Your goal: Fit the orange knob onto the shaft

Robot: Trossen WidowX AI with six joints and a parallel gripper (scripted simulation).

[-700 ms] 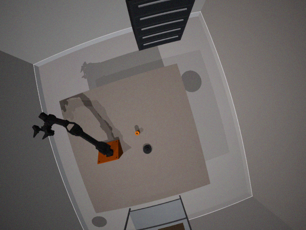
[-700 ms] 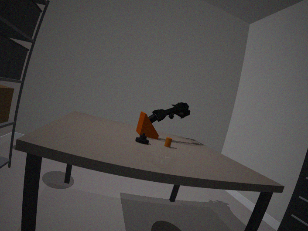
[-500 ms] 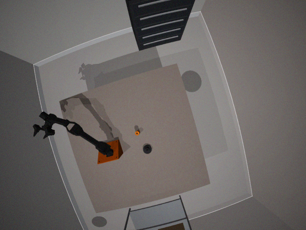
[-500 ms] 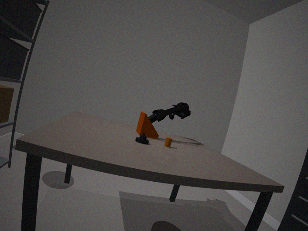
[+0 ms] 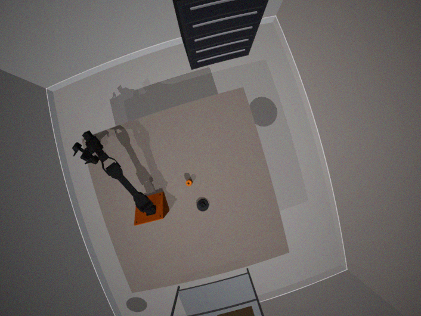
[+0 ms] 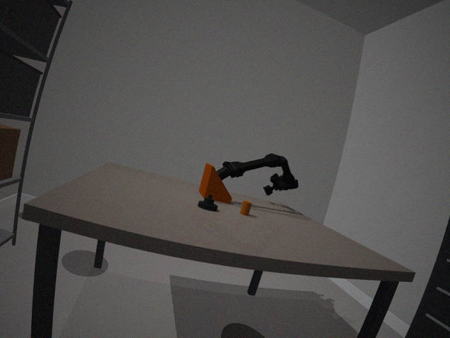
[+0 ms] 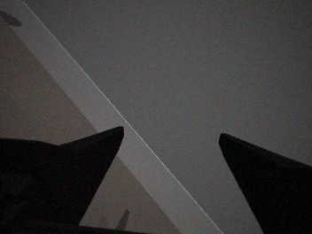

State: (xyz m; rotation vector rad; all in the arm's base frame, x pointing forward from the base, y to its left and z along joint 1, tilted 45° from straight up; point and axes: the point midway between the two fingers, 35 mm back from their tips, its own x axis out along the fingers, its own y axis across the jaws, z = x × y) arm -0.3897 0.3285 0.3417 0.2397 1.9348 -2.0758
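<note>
My gripper tip is now 700 mm short of the orange knob, 360 mm to the left of it and 90 mm above it. Also, from my gripper tip: round dark pedestal: 750 mm ahead, 540 mm to the right, 90 mm below.
</note>
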